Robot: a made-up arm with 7 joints. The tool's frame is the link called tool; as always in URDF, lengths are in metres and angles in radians.
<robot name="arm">
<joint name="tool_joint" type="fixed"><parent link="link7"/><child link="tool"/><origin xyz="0.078 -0.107 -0.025" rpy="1.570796 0 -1.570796"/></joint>
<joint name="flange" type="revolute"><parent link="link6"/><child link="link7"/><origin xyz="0.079 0.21 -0.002" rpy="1.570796 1.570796 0"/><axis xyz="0 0 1"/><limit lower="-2.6" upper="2.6" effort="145" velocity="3"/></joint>
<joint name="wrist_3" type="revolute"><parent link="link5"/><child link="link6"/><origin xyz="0.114 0.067 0.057" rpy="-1.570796 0 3.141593"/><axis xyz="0 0 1"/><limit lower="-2.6" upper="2.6" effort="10" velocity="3.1"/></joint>
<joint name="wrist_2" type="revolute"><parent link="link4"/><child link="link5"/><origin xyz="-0.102 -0.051 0.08" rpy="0 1.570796 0"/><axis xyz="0 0 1"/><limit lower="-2.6" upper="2.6" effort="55" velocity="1.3"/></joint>
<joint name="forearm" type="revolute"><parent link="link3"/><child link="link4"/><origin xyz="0.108 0.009 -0.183" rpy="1.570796 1.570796 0"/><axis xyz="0 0 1"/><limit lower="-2.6" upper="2.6" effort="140" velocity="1.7"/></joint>
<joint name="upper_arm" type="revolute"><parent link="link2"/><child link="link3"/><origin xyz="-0.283 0.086 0.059" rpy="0 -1.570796 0"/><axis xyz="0 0 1"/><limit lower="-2.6" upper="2.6" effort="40" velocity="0.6"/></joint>
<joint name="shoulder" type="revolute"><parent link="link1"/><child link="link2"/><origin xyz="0.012 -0.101 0.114" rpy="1.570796 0 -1.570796"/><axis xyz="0 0 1"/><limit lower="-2.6" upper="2.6" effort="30" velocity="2.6"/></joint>
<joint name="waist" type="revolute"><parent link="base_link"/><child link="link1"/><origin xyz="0 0 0.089" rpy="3.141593 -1.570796 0"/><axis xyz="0 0 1"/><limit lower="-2.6" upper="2.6" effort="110" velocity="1.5"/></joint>
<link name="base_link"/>
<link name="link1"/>
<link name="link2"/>
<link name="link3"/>
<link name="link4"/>
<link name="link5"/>
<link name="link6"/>
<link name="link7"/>
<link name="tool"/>
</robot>
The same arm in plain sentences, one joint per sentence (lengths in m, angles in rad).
The arm has seven revolute joints in a row. What follows holds with every joint at zero, and every direction is one of the base frame's. The first joint is mounted 0.089 m along +z from the base frame's origin and turns about +x, from -2.6 to 2.6 rad. The second joint is mounted 0.114 m along +x and 0.101 m along +y and 0.012 m along +z from the first joint and turns about -z, from -2.6 to 2.6 rad. The third joint is mounted 0.086 m along +x and 0.283 m along -y and 0.059 m along -z from the second joint and turns about -y, from -2.6 to 2.6 rad. The fourth joint is mounted 0.009 m along +x and 0.183 m along +y and 0.108 m along -z from the third joint and turns about -x, from -2.6 to 2.6 rad. The fifth joint is mounted 0.08 m along -x and 0.102 m along -y and 0.051 m along +z from the fourth joint and turns about +y, from -2.6 to 2.6 rad. The sixth joint is mounted 0.114 m along +x and 0.057 m along +y and 0.067 m along -z from the fifth joint and turns about +z, from -2.6 to 2.6 rad. The seventh joint is mounted 0.079 m along -x and 0.21 m along -y and 0.002 m along -z from the sixth joint and turns about +y, from -2.6 to 2.6 rad. The tool frame, which is the frame that the pose is given for, is mounted 0.107 m along +x and 0.025 m along -y and 0.078 m along -z from the seventh joint; its axes are the base frame's turned by roll 0, pitch 0 and yaw 0 rad (as in URDF: about the fixed x, then y, then z).
